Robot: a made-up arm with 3 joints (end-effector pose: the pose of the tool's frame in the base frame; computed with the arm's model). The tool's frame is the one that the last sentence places. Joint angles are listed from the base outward.
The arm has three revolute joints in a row. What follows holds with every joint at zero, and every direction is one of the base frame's. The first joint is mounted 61 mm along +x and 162 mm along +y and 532 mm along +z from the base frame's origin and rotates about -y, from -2.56 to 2.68 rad. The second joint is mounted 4 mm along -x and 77 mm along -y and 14 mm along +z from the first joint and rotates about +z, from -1.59 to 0.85 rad. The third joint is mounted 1 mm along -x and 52 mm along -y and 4 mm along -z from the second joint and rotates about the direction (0.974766, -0.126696, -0.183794), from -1.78 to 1.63 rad. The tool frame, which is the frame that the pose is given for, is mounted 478 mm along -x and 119 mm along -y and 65 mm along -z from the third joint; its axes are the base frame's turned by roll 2.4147, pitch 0.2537 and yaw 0.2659 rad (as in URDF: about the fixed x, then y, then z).
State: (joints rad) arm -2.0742 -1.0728 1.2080
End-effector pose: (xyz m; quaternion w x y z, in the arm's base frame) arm 0.0232 0.5282 0.7247 0.3173 0.5754 -0.3503 -0.6675
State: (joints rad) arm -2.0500 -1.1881 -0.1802
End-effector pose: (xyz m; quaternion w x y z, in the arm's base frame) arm 0.2096 0.4534 0.8636 0.4552 0.1530 0.0946 -0.8720
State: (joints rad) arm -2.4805 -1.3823 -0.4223
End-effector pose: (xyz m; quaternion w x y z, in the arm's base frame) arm 0.3208 0.5049 0.6959 0.4588 -0.1666 0.2077 -0.8477
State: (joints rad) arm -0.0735 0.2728 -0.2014
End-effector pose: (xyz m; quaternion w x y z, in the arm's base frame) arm -0.3475 -0.2335 0.5453 0.4490 0.8343 0.3144 -0.0598
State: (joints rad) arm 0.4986 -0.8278 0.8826
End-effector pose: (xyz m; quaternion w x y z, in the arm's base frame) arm -0.1502 0.4385 0.2596 0.1092 -0.9066 0.3005 -0.2753
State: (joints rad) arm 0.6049 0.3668 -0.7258
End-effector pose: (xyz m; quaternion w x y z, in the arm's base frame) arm -0.2826 -0.2912 0.4147 0.7385 0.6388 0.1202 0.1791
